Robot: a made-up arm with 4 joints. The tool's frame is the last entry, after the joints. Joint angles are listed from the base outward. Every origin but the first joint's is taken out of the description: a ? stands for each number. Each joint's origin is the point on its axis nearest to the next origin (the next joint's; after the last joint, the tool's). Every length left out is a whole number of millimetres.
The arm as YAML. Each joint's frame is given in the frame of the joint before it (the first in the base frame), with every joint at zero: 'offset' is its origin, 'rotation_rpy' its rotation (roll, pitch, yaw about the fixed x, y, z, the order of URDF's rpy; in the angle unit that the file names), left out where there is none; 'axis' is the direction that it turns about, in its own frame. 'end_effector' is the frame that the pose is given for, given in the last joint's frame.
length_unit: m
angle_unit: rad
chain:
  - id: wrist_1
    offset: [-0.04, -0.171, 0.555]
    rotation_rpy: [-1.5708, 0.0, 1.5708]
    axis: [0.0, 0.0, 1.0]
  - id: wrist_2
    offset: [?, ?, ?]
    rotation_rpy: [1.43, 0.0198, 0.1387]
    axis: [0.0, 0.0, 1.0]
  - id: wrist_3
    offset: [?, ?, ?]
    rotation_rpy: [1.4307, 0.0, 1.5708]
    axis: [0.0, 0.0, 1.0]
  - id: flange
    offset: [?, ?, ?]
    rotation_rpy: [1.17, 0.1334, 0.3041]
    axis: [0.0, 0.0, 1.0]
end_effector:
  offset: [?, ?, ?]
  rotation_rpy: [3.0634, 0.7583, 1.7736]
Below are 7 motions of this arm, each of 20 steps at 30 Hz.
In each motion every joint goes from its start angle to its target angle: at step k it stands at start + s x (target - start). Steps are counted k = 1, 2, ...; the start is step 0. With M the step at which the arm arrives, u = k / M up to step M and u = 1 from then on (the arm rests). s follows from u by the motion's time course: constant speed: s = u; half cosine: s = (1 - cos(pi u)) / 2; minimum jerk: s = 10 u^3 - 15 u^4 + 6 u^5.
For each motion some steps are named. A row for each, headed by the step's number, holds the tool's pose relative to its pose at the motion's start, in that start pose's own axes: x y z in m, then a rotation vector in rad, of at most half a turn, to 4 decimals.
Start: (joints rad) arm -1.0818 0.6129 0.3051 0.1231
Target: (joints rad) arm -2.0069 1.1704 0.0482 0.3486
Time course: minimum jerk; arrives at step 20
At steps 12, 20:
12: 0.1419 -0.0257 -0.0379 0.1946 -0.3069 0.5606
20: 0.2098 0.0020 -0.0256 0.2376 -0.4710 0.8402

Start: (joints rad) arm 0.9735 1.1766 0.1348 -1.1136
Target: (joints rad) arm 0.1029 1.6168 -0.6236 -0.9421
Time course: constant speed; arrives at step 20
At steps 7, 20:
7: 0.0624 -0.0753 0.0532 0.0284 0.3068 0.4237
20: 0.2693 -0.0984 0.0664 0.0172 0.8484 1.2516

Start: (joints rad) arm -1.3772 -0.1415 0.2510 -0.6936
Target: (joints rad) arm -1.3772 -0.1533 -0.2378 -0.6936
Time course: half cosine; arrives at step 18
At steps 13, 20:
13: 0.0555 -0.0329 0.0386 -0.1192 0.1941 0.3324
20: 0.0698 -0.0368 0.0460 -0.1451 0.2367 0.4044

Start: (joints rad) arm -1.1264 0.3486 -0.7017 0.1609
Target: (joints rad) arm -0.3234 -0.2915 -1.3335 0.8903
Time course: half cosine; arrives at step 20
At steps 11, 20:
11: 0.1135 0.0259 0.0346 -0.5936 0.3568 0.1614
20: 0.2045 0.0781 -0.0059 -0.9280 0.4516 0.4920

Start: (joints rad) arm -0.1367 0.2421 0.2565 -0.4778
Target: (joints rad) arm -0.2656 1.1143 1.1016 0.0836
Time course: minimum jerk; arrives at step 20
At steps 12, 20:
12: -0.0252 -0.0053 -0.0247 0.4390 0.2981 -0.6680
20: -0.0222 -0.0044 -0.0080 0.5576 0.6402 -0.9148

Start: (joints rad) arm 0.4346 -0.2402 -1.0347 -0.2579
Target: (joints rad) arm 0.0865 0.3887 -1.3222 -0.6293
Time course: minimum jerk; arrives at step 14
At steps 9, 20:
9: -0.0228 -0.0520 -0.0501 0.1237 -0.4716 0.4548
20: -0.0230 -0.0683 -0.0634 0.1081 -0.6111 0.6308

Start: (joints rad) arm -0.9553 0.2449 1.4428 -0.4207
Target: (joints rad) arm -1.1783 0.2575 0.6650 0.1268
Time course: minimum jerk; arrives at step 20
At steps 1, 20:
1: 0.0001 -0.0001 0.0001 -0.0006 0.0003 0.0005
20: 0.1516 -0.0562 0.0315 -0.4930 -0.0216 0.4574

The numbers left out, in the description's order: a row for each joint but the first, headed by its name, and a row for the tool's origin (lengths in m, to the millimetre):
wrist_2: 0.072 -0.014 0.0
wrist_3: -0.172 0.039 0.0
flange: -0.146 -0.14 0.0
tool: 0.013 0.006 0.0

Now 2 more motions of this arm.
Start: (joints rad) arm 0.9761 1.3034 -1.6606 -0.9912
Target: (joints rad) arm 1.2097 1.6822 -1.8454 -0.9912
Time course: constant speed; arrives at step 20
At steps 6, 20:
6: -0.0220 -0.0026 -0.0213 -0.0237 -0.1019 0.0534
20: -0.0629 -0.0010 -0.0785 -0.1268 -0.3332 0.1513

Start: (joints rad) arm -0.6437 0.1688 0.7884 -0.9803
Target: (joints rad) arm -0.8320 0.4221 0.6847 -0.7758
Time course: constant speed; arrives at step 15
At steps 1, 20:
1: 0.0012 -0.0039 0.0019 0.0088 0.0050 -0.0010
20: 0.0233 -0.0625 0.0214 0.1210 0.0902 0.0133

